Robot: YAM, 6 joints.
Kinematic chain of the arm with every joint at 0, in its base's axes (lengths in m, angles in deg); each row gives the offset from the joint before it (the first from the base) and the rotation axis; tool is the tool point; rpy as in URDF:
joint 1: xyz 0 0 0.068 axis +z
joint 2: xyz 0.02 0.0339 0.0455 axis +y
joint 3: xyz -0.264 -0.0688 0 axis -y
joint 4: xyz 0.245 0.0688 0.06 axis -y
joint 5: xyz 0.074 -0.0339 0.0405 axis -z
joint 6: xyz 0.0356 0 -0.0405 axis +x
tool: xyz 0 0 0 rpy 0 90 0
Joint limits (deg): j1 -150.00..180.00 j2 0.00..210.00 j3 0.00..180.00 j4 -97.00..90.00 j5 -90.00..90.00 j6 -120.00..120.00
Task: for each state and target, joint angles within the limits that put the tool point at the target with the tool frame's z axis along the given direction. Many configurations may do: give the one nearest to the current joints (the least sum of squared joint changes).
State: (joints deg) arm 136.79 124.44 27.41 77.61 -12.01 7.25
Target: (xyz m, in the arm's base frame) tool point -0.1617 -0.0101 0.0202 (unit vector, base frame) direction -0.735 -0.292 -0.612
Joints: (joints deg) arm 179.88 129.90 0.12 89.97 -17.07 7.25
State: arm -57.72 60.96 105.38 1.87 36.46 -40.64
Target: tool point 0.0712 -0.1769 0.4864 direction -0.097 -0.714 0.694
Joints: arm -63.77 57.49 59.72 47.04 23.73 -40.64
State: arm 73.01 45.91 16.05 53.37 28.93 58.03
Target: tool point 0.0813 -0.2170 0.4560 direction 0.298 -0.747 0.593
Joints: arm 110.37 9.70 63.40 89.89 1.11 58.03
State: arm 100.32 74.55 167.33 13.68 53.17 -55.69
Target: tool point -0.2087 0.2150 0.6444 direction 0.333 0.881 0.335
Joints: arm 140.22 108.41 152.69 3.15 62.93 -55.69
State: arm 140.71 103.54 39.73 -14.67 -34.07 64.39
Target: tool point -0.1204 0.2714 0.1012 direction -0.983 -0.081 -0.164
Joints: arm 107.29 106.66 34.66 34.66 -74.31 64.39
